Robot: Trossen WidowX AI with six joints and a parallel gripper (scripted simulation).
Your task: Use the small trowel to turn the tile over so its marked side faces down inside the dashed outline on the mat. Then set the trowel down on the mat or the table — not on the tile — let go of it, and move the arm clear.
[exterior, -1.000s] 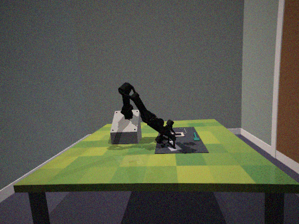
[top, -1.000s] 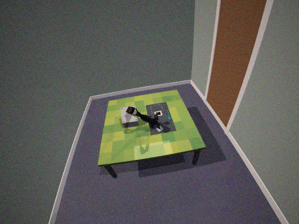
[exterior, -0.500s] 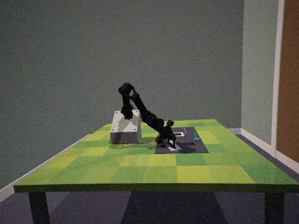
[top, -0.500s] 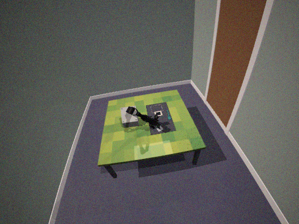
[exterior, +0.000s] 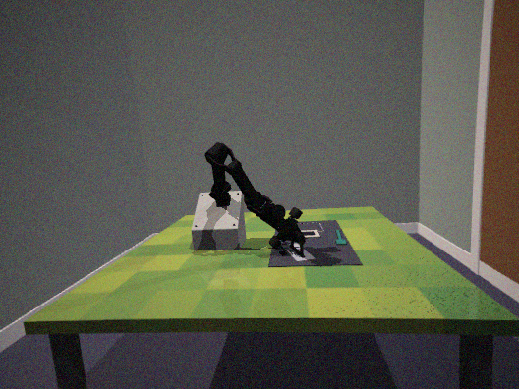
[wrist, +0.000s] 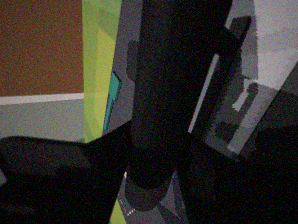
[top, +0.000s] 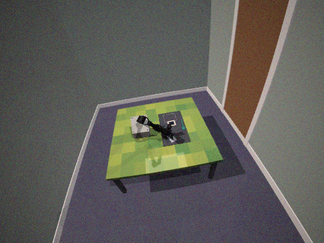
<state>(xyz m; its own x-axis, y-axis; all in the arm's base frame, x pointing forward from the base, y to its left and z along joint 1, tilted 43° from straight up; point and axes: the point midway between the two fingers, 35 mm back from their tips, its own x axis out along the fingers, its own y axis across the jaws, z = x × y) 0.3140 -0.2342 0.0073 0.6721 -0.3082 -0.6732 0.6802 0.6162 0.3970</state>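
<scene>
My gripper tip is 5 cm short of the dark mat, 15 cm to the right of it and 7 cm above it. Round my gripper tip: cream tile 5 cm ahead, 21 cm to the left, 5 cm below; teal trowel 19 cm ahead, 12 cm to the left, 5 cm below.
</scene>
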